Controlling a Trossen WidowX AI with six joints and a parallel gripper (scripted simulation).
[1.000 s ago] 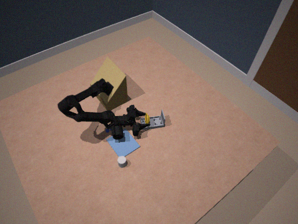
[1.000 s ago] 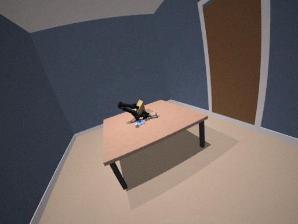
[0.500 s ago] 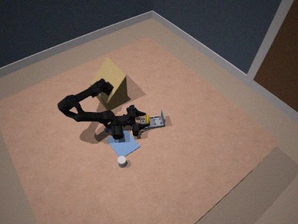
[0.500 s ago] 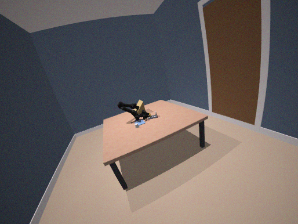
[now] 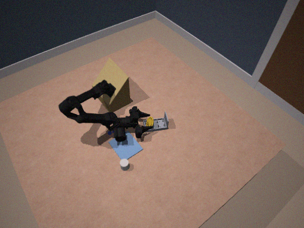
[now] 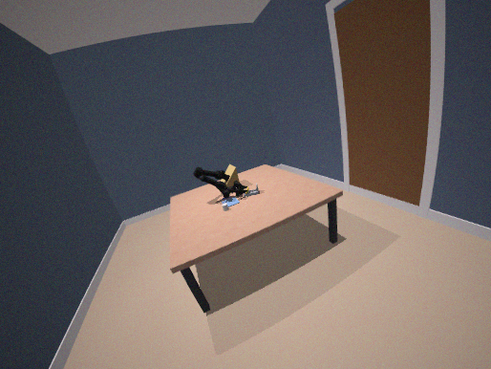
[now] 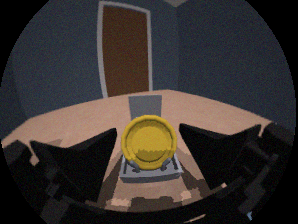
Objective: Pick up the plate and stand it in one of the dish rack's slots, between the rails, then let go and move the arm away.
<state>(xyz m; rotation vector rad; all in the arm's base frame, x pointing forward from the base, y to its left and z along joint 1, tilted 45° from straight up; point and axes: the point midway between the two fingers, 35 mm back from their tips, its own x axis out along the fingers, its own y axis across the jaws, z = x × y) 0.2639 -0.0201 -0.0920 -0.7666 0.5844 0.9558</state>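
Now: gripper tip 1 cm to the left of the yellow plate and 2 cm above it. From my gripper tip the other things lie so: white cup 11 cm ahead, 27 cm to the right, 3 cm below; grey dish rack 1 cm ahead, 2 cm to the left, 3 cm below; light blue mat 1 cm ahead, 19 cm to the right, 5 cm below.
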